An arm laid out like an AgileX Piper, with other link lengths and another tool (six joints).
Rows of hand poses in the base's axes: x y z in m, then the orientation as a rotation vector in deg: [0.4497 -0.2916 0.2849 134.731 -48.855 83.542]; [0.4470 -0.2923 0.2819 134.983 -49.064 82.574]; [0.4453 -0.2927 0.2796 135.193 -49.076 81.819]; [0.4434 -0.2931 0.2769 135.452 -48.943 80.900]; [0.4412 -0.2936 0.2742 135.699 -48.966 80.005]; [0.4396 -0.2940 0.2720 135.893 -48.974 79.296]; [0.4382 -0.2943 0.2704 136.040 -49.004 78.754]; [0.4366 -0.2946 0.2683 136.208 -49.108 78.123]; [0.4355 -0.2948 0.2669 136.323 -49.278 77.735]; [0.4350 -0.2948 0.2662 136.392 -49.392 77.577]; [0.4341 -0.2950 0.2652 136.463 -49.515 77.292]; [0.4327 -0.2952 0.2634 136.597 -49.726 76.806]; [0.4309 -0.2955 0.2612 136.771 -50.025 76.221]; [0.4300 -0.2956 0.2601 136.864 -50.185 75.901]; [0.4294 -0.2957 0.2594 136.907 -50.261 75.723]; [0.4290 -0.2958 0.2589 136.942 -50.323 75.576]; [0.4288 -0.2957 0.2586 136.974 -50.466 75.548]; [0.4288 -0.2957 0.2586 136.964 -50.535 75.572]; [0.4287 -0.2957 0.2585 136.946 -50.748 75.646]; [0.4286 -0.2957 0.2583 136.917 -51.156 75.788]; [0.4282 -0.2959 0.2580 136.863 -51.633 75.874]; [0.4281 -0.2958 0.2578 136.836 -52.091 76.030]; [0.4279 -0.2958 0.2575 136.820 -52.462 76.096]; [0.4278 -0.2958 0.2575 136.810 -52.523 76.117]
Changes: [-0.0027 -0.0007 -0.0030 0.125 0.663 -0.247]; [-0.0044 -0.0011 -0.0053 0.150 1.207 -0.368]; [-0.0063 -0.0015 -0.0080 0.103 1.894 -0.449]; [-0.0085 -0.0020 -0.0107 0.145 2.537 -0.592]; [-0.0101 -0.0024 -0.0129 0.174 3.047 -0.701]; [-0.0115 -0.0027 -0.0145 0.210 3.434 -0.794]; [-0.0131 -0.0030 -0.0166 0.291 3.871 -0.932]; [-0.0142 -0.0032 -0.0180 0.410 4.124 -1.053]; [-0.0147 -0.0032 -0.0187 0.499 4.221 -1.109]; [-0.0156 -0.0034 -0.0197 0.577 4.405 -1.205]; [-0.0170 -0.0036 -0.0215 0.721 4.719 -1.361]; [-0.0188 -0.0039 -0.0237 0.930 5.091 -1.559]; [-0.0197 -0.0040 -0.0248 1.042 5.294 -1.667]; [-0.0203 -0.0041 -0.0255 1.091 5.408 -1.726]; [-0.0207 -0.0042 -0.0260 1.130 5.503 -1.775]; [-0.0209 -0.0041 -0.0263 1.230 5.500 -1.824]; [-0.0209 -0.0041 -0.0263 1.266 5.471 -1.851]; [-0.0210 -0.0041 -0.0264 1.385 5.380 -1.928]; [-0.0211 -0.0041 -0.0266 1.617 5.207 -2.070]; [-0.0215 -0.0043 -0.0269 1.864 5.059 -2.272]; [-0.0216 -0.0042 -0.0271 2.130 4.867 -2.428]; [-0.0218 -0.0042 -0.0274 2.341 4.754 -2.568]; [-0.0219 -0.0042 -0.0274 2.372 4.728 -2.592]
